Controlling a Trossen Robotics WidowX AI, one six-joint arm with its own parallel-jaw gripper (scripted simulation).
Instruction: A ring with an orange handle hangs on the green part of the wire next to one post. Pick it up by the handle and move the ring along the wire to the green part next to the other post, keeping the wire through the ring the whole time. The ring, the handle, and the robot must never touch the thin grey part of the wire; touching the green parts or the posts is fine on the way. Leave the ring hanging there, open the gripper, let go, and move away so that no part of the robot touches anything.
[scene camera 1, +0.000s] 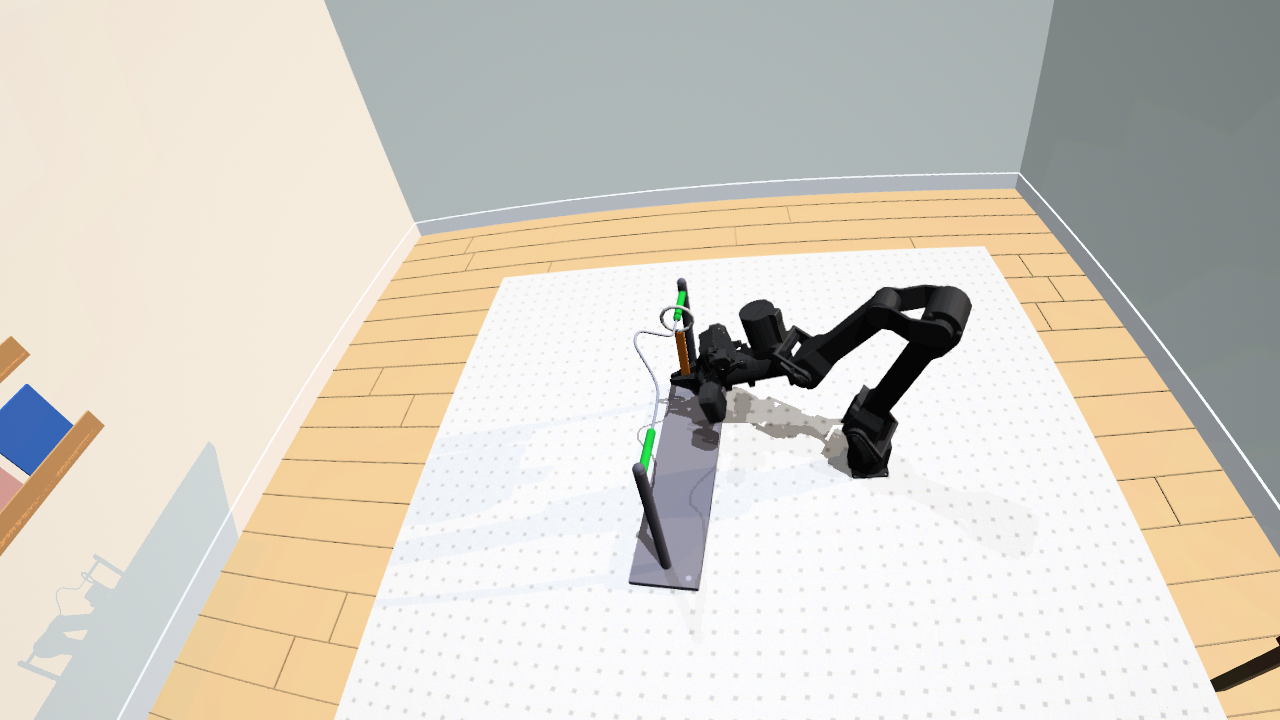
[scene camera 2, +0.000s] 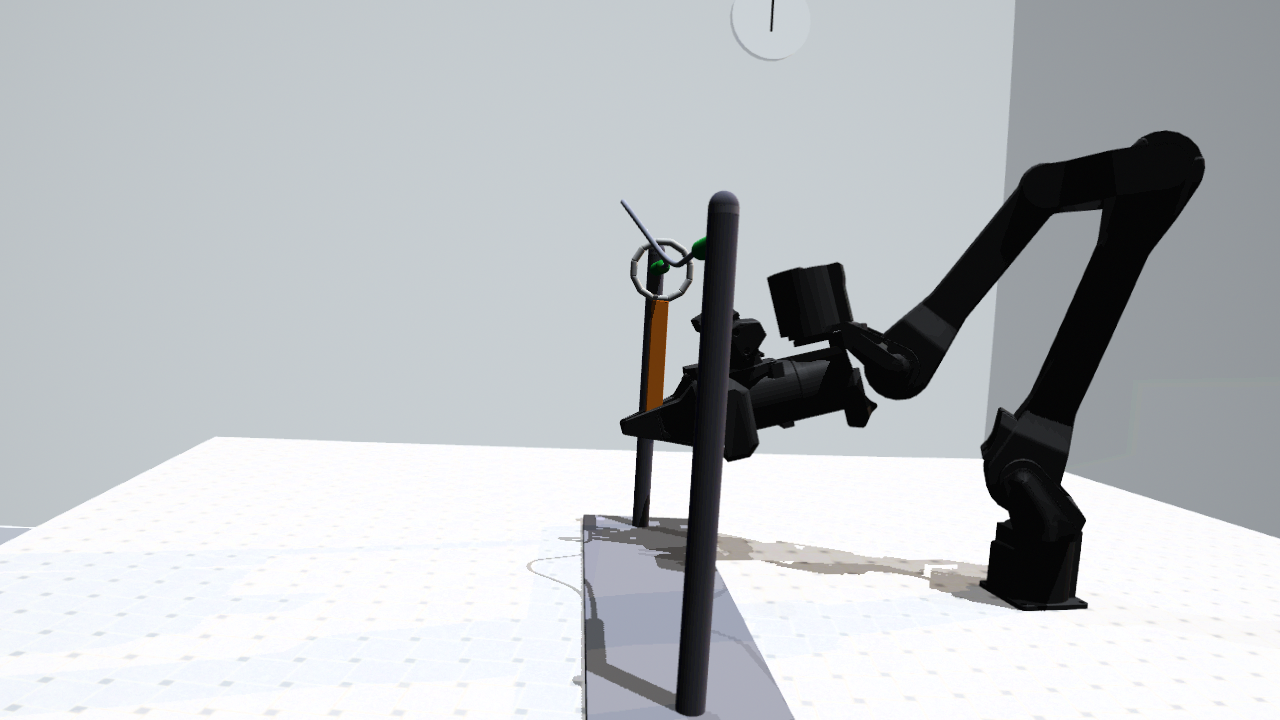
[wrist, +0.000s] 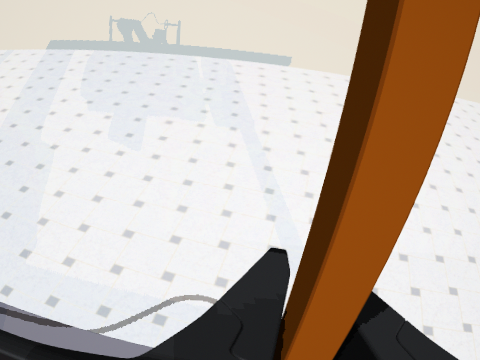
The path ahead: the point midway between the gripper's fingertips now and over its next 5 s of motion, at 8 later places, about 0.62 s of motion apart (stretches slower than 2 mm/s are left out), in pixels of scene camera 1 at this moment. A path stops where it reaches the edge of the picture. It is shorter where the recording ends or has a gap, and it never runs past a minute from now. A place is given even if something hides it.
My gripper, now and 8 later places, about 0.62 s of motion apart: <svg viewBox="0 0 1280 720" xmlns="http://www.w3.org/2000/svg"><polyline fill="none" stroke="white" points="670,379 675,389 694,406 709,417 706,411 695,407 702,403 714,389 715,353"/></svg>
